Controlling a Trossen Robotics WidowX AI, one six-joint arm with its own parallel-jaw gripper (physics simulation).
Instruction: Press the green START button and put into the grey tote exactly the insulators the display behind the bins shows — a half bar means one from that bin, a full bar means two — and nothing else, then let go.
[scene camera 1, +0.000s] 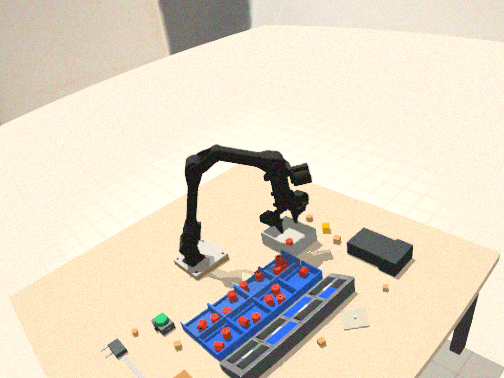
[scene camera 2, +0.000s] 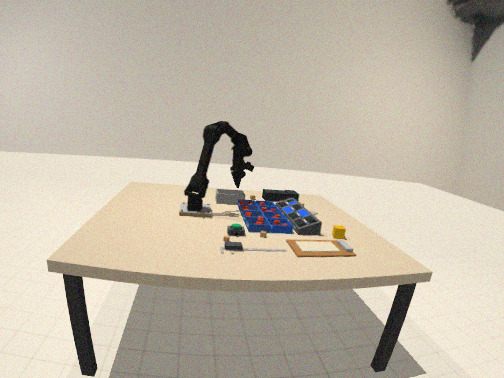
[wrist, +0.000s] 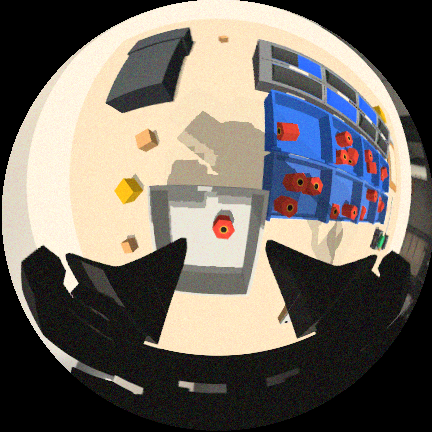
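My gripper is open and empty, above the grey tote. One red insulator stands on the tote's pale floor, its round hole facing up. The blue bins lie beside the tote, in two rows, with several red insulators in them. The display behind them shows a half blue bar at the tote end and two longer blue bars. The green START button stands beyond the bins' other end.
A black box lies past the tote. A yellow cube and small orange cubes lie near the tote. A plug with a cable and an orange-framed board lie beyond the button.
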